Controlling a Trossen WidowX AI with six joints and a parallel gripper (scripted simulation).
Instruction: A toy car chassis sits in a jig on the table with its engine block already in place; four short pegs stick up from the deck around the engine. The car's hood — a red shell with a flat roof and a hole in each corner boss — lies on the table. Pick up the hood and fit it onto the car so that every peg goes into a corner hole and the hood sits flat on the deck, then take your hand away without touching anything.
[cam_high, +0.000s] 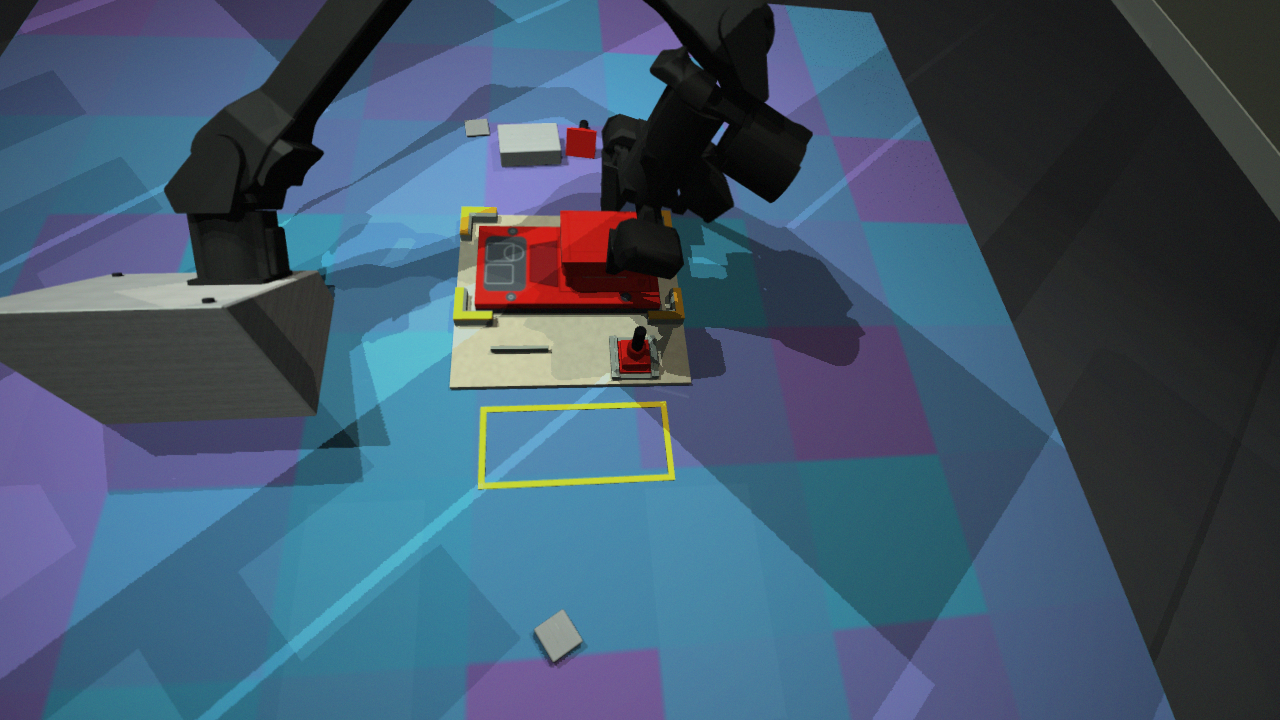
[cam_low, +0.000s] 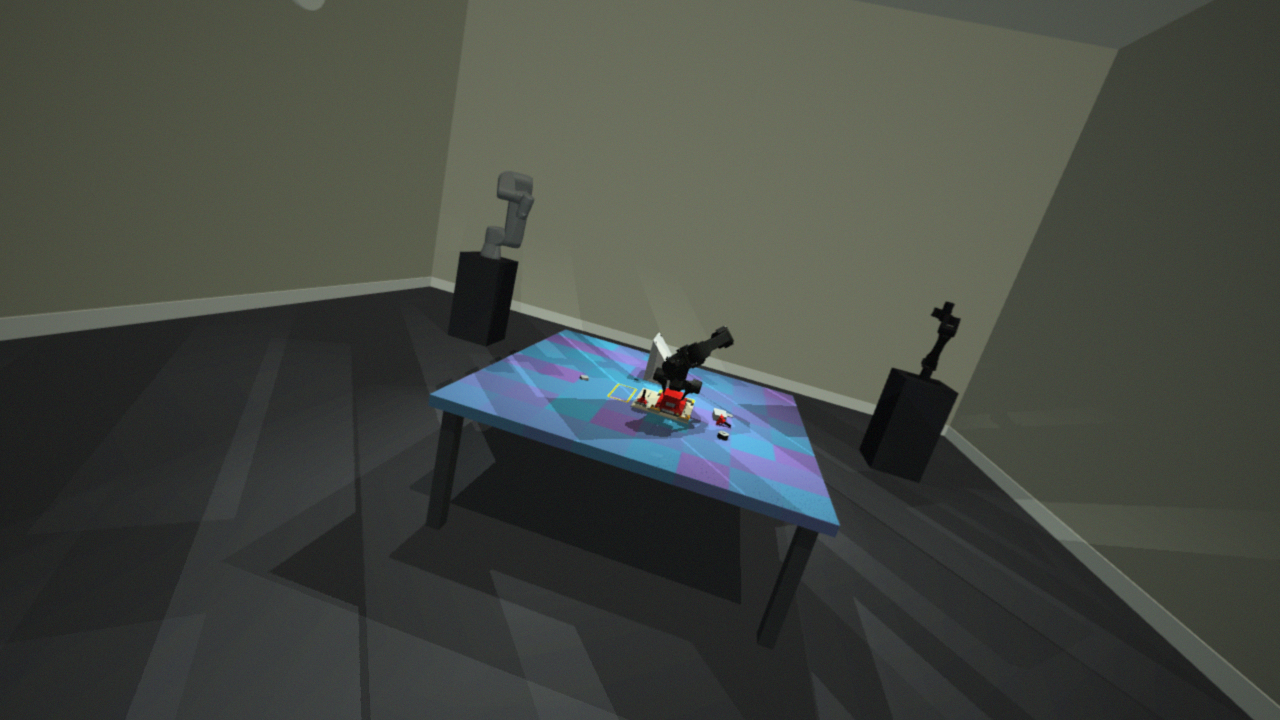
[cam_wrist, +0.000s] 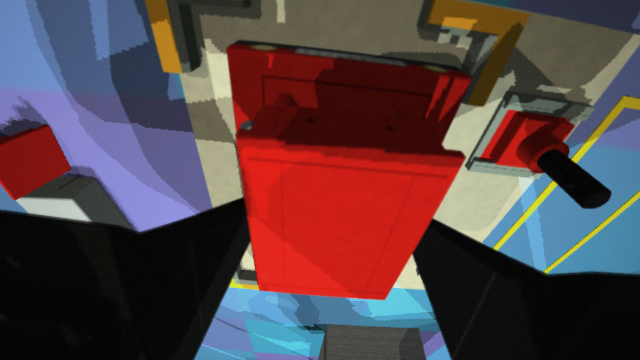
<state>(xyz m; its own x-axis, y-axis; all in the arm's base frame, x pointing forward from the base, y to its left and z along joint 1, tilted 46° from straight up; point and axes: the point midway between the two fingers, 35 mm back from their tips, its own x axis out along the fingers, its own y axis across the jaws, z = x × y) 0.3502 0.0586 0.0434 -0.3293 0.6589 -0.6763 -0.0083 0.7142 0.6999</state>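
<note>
Now: gripper tip 1 cm below the red hood. The rest, counted from my gripper tip: wheel: 22 cm to the left, 12 cm ahead, 5 cm below; grey engine block: 3 cm below; jig: 4 cm below, 3 cm behind, 1 cm to the right.
</note>
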